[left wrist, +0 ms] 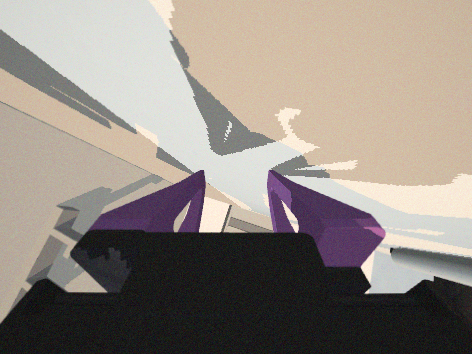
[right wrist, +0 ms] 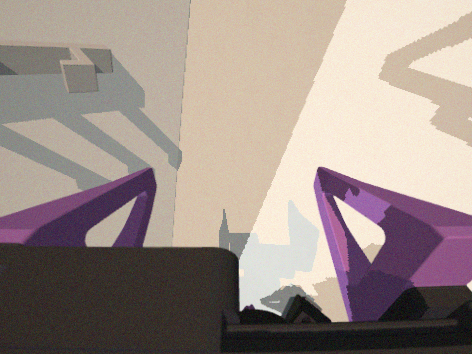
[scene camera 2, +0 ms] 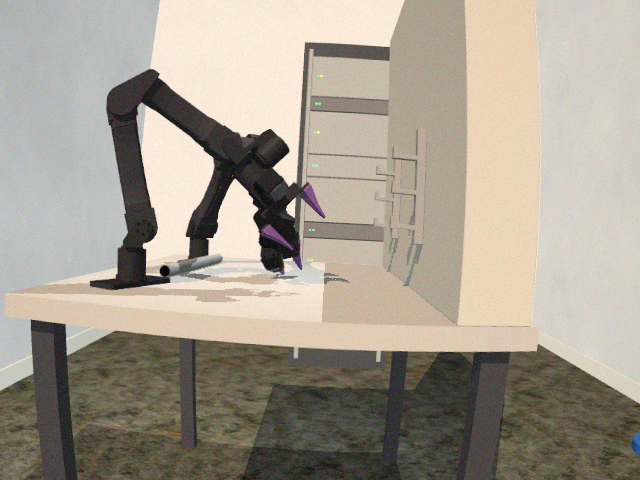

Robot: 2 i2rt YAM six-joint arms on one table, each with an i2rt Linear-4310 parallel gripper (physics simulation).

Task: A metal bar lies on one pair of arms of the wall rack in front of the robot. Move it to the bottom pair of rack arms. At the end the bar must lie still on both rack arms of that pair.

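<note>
The metal bar (scene camera 2: 190, 265), a grey tube, lies on the table top at the left, near the arm bases and away from both grippers. The wall rack (scene camera 2: 405, 190) on the beige wall at the right has nothing on its arms, the bottom pair (scene camera 2: 387, 224) included. My left gripper (scene camera 2: 291, 270) points down at the table right of the bar, partly open and empty; the left wrist view shows its fingers (left wrist: 236, 172) over bare table. My right gripper (scene camera 2: 309, 233) (right wrist: 235, 176) hovers just above it, wide open and empty. A rack arm (right wrist: 80, 68) shows at the upper left of the right wrist view.
A grey server cabinet (scene camera 2: 344, 157) stands behind the table. The tall beige wall block (scene camera 2: 466, 162) carrying the rack fills the table's right side. The two arm bases (scene camera 2: 130, 273) stand at the left.
</note>
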